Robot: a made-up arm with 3 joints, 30 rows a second.
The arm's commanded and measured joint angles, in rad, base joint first. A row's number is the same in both.
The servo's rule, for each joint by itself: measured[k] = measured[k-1] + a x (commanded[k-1-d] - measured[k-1]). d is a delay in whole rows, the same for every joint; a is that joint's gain. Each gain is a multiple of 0.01, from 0.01 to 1. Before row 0 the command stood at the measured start. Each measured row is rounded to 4 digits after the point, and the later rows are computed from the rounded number. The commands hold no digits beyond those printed.
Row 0, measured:
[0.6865 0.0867 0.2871]
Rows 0 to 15, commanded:
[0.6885 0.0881 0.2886]
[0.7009 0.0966 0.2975]
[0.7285 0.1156 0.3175]
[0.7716 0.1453 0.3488]
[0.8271 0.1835 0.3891]
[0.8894 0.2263 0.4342]
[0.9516 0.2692 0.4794]
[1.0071 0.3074 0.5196]
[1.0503 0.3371 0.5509]
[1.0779 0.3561 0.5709]
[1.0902 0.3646 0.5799]
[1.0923 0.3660 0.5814]
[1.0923 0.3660 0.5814]
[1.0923 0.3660 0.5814]
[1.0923 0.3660 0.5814]
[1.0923 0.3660 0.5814]
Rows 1 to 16, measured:
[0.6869 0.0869 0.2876]
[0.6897 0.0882 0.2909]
[0.6975 0.0918 0.2997]
[0.7123 0.0988 0.3159]
[0.7353 0.1098 0.3401]
[0.7661 0.1249 0.3712]
[0.8032 0.1437 0.4069]
[0.8440 0.1650 0.4441]
[0.8853 0.1874 0.4793]
[0.9238 0.2093 0.5095]
[0.9571 0.2295 0.5327]
[0.9841 0.2472 0.5488]
[1.0057 0.2626 0.5596]
[1.0230 0.2760 0.5668]
[1.0369 0.2877 0.5716]
[1.0480 0.2979 0.5748]
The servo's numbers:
d 0
a 0.20 0.13 0.33

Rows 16 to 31, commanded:
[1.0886 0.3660 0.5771]
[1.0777 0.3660 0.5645]
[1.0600 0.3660 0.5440]
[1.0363 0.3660 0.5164]
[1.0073 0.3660 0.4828]
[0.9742 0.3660 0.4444]
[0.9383 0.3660 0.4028]
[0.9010 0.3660 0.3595]
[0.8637 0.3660 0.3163]
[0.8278 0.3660 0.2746]
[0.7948 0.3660 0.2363]
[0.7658 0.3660 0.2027]
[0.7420 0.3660 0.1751]
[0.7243 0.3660 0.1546]
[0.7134 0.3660 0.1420]
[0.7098 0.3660 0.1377]
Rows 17 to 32, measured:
[1.0561 0.3068 0.5756]
[1.0604 0.3145 0.5719]
[1.0603 0.3212 0.5627]
[1.0555 0.3270 0.5474]
[1.0459 0.3321 0.5261]
[1.0316 0.3365 0.4991]
[1.0129 0.3403 0.4673]
[0.9905 0.3436 0.4317]
[0.9651 0.3465 0.3936]
[0.9376 0.3490 0.3543]
[0.9090 0.3512 0.3154]
[0.8804 0.3531 0.2782]
[0.8527 0.3548 0.2442]
[0.8270 0.3563 0.2146]
[0.8043 0.3576 0.1906]
[0.7854 0.3587 0.1731]

